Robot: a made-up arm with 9 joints. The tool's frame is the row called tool.
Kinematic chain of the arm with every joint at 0, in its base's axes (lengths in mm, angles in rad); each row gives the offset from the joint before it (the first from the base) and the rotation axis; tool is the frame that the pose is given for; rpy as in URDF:
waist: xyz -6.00 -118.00 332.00 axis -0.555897 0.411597 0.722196
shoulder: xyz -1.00 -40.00 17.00 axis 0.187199 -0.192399 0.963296
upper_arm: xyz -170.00 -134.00 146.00 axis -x
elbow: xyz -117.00 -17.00 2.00 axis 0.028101 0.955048 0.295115
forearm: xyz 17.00 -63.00 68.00 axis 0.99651 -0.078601 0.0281
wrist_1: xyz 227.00 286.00 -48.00 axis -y
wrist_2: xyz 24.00 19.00 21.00 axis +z
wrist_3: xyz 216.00 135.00 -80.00 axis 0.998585 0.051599 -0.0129
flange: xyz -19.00 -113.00 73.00 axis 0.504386 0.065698 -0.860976
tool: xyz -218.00 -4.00 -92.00 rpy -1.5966 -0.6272 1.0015
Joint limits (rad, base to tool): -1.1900..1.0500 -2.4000..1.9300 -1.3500..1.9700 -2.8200..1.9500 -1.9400..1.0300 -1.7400..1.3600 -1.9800..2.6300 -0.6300..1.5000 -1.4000..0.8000
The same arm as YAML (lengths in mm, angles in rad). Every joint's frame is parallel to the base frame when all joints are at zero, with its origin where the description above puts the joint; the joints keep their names.
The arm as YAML. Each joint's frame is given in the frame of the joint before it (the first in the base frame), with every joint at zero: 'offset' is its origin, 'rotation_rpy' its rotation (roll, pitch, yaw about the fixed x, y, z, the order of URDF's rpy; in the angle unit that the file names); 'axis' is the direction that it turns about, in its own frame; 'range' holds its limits. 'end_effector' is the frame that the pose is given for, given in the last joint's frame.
length_unit: mm
angle_unit: rad
chain:
  - id: waist
    offset: [-6.0, -118.0, 332.0]
    rotation_rpy: [0.0, 0.0, 0.0]
    axis: [-0.555897, 0.411597, 0.722196]
    range: [-1.19, 1.05]
  - id: shoulder
    offset: [-1.0, -40.0, 17.0]
    rotation_rpy: [0.0, 0.0, 0.0]
    axis: [0.187199, -0.192399, 0.963296]
    range: [-2.4, 1.93]
  - id: upper_arm
    offset: [-170.0, -134.0, 146.0]
    rotation_rpy: [0.0, 0.0, 0.0]
    axis: [-1.0, 0.0, 0.0]
    range: [-1.35, 1.97]
  - id: elbow
    offset: [-117.0, -17.0, 2.0]
    rotation_rpy: [0.0, 0.0, 0.0]
    axis: [0.028101, 0.955048, 0.295115]
    range: [-2.82, 1.95]
  - id: forearm
    offset: [17.0, -63.0, 68.0]
    rotation_rpy: [0.0, 0.0, 0.0]
    axis: [0.99651, -0.078601, 0.0281]
    range: [-1.94, 1.03]
  - id: wrist_1
    offset: [227.0, 286.0, -48.0]
    rotation_rpy: [0.0, 0.0, 0.0]
    axis: [0.0, -1.0, 0.0]
    range: [-1.74, 1.36]
  - id: wrist_2
    offset: [24.0, 19.0, 21.0]
    rotation_rpy: [0.0, 0.0, 0.0]
    axis: [0.0, 0.0, 1.0]
    range: [-1.98, 2.63]
  - id: wrist_3
    offset: [216.0, 135.0, -80.0]
    rotation_rpy: [0.0, 0.0, 0.0]
    axis: [0.998585, 0.051599, -0.0129]
    range: [-0.63, 1.5]
  - id: flange
    offset: [-19.0, -113.0, 73.0]
    rotation_rpy: [0.0, 0.0, 0.0]
    axis: [0.504386, 0.065698, -0.860976]
    range: [-1.4, 0.8]
end_effector:
  offset: [-218.0, -4.0, -92.0]
  rotation_rpy: [-1.5966, -0.6272, 1.0015]

